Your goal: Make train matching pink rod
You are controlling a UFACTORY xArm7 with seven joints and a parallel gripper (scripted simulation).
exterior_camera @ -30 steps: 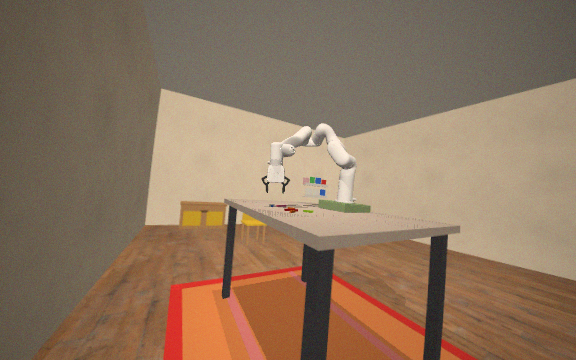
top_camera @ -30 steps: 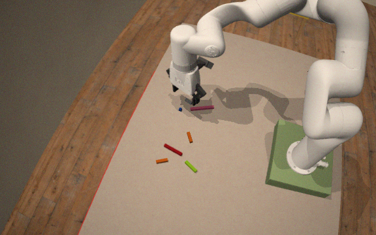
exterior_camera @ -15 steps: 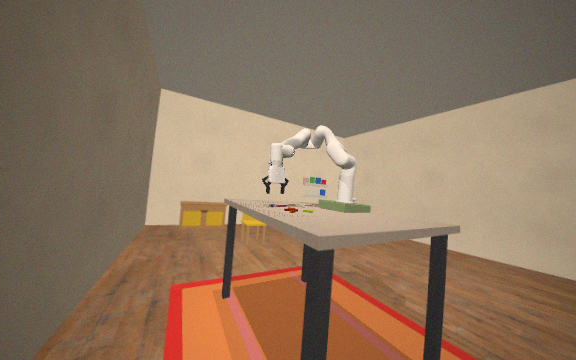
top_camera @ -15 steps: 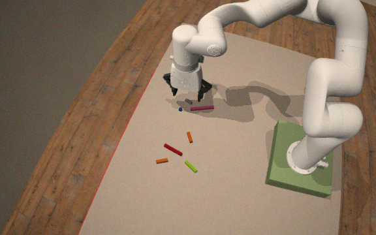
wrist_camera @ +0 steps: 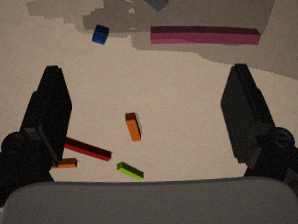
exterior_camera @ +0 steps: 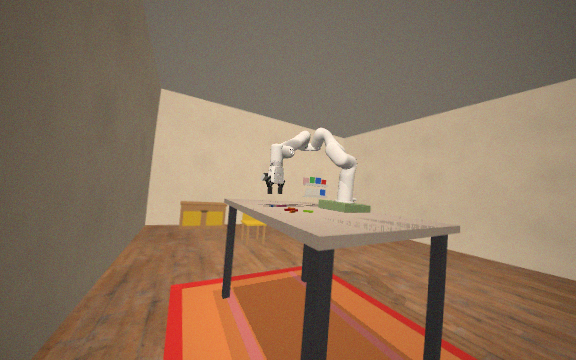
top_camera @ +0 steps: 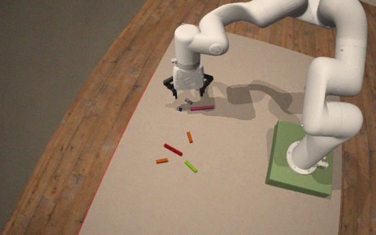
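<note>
Right now my hand is 20 mm to the left of the grey rod and 80 mm above it. Also, from my hand: blue rod (20 mm ahead, 30 mm to the left, 80 mm below); then pink rod (50 mm behind, 10 mm to the right, 80 mm below); then red rod (10 mm behind, 190 mm to the left, 80 mm below).
</note>
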